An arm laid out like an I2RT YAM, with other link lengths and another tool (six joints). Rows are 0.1 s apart.
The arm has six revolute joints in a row. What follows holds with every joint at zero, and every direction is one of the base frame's.
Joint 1 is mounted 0.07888 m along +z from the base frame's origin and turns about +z.
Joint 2 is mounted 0.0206 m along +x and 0.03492 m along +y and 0.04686 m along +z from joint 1 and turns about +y.
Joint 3 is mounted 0.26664 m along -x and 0.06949 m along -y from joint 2 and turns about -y.
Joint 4 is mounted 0.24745 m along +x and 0.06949 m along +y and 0.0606 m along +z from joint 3 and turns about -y.
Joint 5 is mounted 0.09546 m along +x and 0.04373 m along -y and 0.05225 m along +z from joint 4 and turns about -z.
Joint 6 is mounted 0.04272 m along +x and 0.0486 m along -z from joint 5 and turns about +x.
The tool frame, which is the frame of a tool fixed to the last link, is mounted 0.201 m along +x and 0.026 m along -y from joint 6; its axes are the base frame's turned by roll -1.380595, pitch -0.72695 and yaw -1.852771 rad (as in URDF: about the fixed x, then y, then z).
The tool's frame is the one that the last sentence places.
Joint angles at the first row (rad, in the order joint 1, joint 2, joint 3, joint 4, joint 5, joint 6):
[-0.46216, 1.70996, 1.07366, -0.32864, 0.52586, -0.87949]
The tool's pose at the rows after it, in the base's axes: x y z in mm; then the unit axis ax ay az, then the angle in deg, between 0 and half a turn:
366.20 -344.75 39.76 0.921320 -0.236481 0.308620 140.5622
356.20 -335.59 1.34 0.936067 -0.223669 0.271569 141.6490
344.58 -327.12 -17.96 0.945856 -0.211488 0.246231 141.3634
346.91 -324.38 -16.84 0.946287 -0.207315 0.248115 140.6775
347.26 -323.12 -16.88 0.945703 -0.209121 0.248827 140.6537
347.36 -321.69 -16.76 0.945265 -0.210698 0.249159 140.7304
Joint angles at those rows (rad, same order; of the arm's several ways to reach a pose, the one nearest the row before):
[-0.46063, 1.76031, 1.07212, -0.31147, 0.52891, -0.88331]
[-0.45299, 1.82404, 1.04240, -0.29775, 0.52816, -0.88520]
[-0.43850, 1.84690, 1.00805, -0.29204, 0.54838, -0.88749]
[-0.42362, 1.84730, 1.00270, -0.28439, 0.56440, -0.88406]
[-0.41944, 1.84729, 1.00231, -0.28589, 0.56668, -0.87607]
[-0.41599, 1.84575, 1.00232, -0.29013, 0.56707, -0.86880]

